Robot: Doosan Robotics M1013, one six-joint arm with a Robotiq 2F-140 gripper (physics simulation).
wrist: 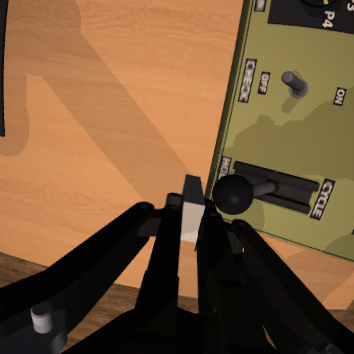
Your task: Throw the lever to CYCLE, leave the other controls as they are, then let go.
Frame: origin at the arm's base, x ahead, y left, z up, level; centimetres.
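Where they show: gripper, fingertip midpoint: (189, 188).
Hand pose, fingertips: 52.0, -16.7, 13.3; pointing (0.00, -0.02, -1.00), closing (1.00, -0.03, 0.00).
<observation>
Each offset is from my fingertips to the top centre of the thing, as dx, dy, dz. "*": to the spot under its first point. Level surfaces: height alone.
The lever {+4.1, +0.5, +2.9} (233, 194) has a black ball knob and a grey shaft. It rises from a black slotted guide {* +13.0, +0.3, -3.8} (292, 192) on the green panel {dz -5.0} (280, 145) and leans toward the end with a partly hidden label that starts "HO". The CYCLE label {* +16.4, +0.4, -2.5} (322, 199) is at the guide's other end. My gripper (189, 188) is shut with nothing between its fingers. Its fingertips are just left of the knob in the view, on the side away from CYCLE. Whether they touch the knob I cannot tell.
A toggle switch {+8.9, +12.5, -0.9} (294, 84) marked CHECK stands above the lever in the view, tilted toward OFF. Part of a black dial plate {* +9.3, +20.4, -5.2} (300, 17) marked P4 shows at the top right. The panel lies on a wooden table {dz -13.6} (125, 100). A dark edge runs along the far left.
</observation>
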